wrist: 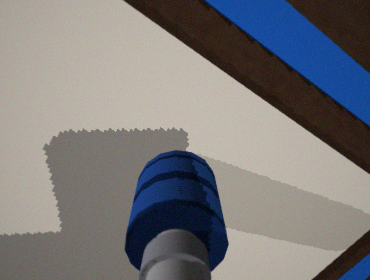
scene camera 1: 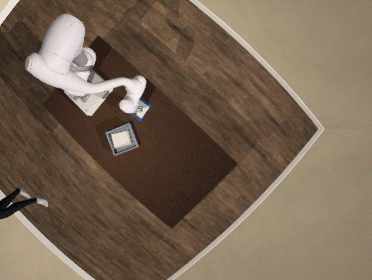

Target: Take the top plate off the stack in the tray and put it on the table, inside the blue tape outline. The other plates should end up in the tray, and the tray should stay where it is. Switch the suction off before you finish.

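Frame: origin at the arm's base, x up, y left, z back, level; centimetres.
Where they show: hand, its tool point: point(wrist: 177, 172).
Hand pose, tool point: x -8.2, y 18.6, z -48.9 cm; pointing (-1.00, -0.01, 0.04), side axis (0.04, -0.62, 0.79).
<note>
Things, the pixels of their centre, and the offset from my tool point. "*": a spot on its surface instead. Level surfaces: height alone.
- cream top plate, middle of its body: point(wrist: 165, 222) point(scene camera 1: 138, 107) dy +2.0, dx +0.7, dz +0.8 cm
- blue tape outline, a spot on its surface: point(wrist: 300, 50) * dy -6.3, dx +0.5, dz +0.4 cm
- grey tray, a spot on its surface: point(scene camera 1: 109, 142) * dy -38.8, dx +5.4, dz -1.4 cm
- dark brown table, height of its surface: dx +0.4 cm
My suction cup point(scene camera 1: 140, 108) point(wrist: 177, 160) is against the cream top plate point(scene camera 1: 144, 112) point(wrist: 100, 75), which appears held on it. The blue tape outline point(scene camera 1: 140, 119) point(wrist: 300, 50) surrounds the visible part of the plate. In the wrist view a strip of brown table separates the plate's edge from the tape. The plate's left side is hidden by the arm in the scene view, and its exact height above the table cannot be told. The grey tray point(scene camera 1: 109, 142) stands on the table, with the other cream plates point(scene camera 1: 121, 139) stacked inside it.
The dark brown table point(scene camera 1: 175, 175) extends to the lower right. The white arm reaches from its base point(scene camera 1: 91, 106) at the upper left, over the table. The tray lies below and left of the outline. A person's legs point(scene camera 1: 19, 204) show on the floor at the left edge.
</note>
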